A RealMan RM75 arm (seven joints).
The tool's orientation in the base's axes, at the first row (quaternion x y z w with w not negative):
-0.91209, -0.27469, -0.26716, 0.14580
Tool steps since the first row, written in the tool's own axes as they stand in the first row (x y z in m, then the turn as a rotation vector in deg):
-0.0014, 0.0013, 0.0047, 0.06, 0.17, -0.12
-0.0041, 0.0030, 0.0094, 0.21, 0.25, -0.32
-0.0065, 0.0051, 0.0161, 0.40, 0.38, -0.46
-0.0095, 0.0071, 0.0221, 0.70, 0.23, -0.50
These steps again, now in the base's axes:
0.0017, 0.0003, -0.0048, 0.09, -0.16, 0.11
0.0027, -0.0003, -0.0103, 0.16, -0.24, 0.35
0.0049, -0.0002, -0.0174, 0.32, -0.33, 0.56
0.0064, -0.0006, -0.0242, 0.42, -0.10, 0.78

